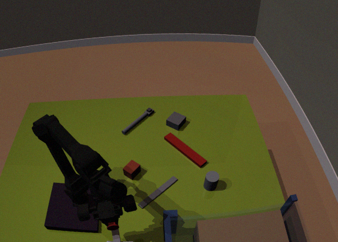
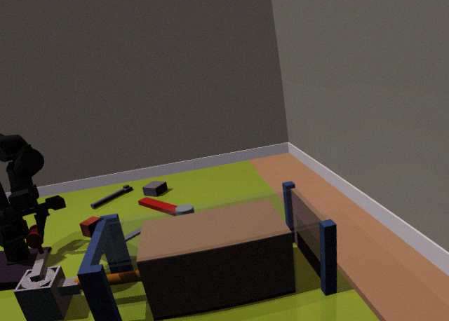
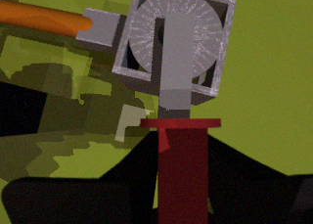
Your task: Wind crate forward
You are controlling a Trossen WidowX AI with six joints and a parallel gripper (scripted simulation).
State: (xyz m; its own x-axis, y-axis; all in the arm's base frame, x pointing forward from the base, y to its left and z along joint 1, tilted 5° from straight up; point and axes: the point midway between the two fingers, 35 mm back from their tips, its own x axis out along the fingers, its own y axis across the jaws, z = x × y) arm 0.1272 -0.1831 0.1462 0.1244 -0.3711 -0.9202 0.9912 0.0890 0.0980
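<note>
Right now the winch handle is 3 cm below my gripper tip and 2 cm to the right of it. Round my gripper tip: red crank grip: 2 cm to the left; blue steel frame: 16 cm ahead, 11 cm to the right, 3 cm below; grey winch: 10 cm below, 9 cm to the right, 1 cm behind.
</note>
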